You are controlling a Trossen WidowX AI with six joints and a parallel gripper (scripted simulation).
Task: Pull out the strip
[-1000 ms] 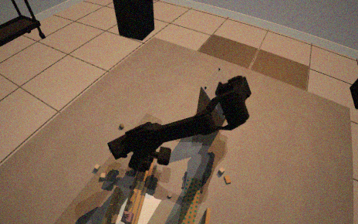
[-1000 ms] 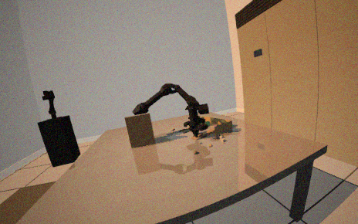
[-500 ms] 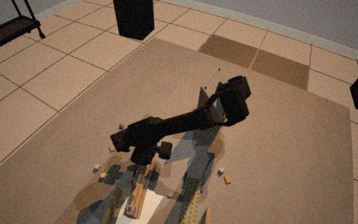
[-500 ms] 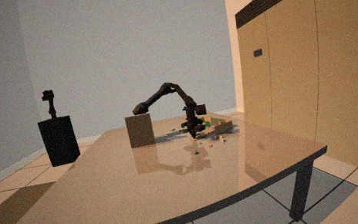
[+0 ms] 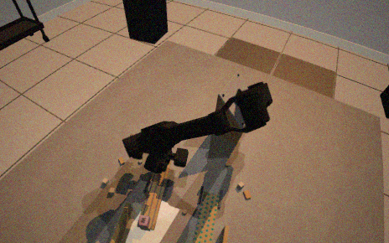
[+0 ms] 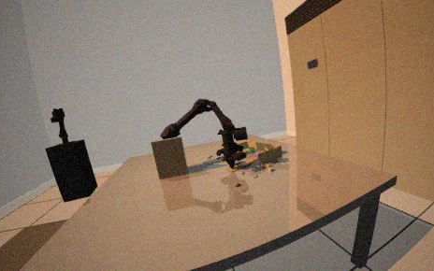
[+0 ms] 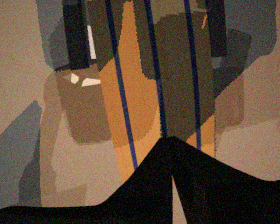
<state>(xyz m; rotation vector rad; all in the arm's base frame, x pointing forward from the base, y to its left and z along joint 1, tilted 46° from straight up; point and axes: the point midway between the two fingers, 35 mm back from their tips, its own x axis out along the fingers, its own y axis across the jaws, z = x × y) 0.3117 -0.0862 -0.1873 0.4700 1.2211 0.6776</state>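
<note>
My gripper tip is 200 mm short of the labelled cube, 40 mm to the right of it and 20 mm below it.
</note>
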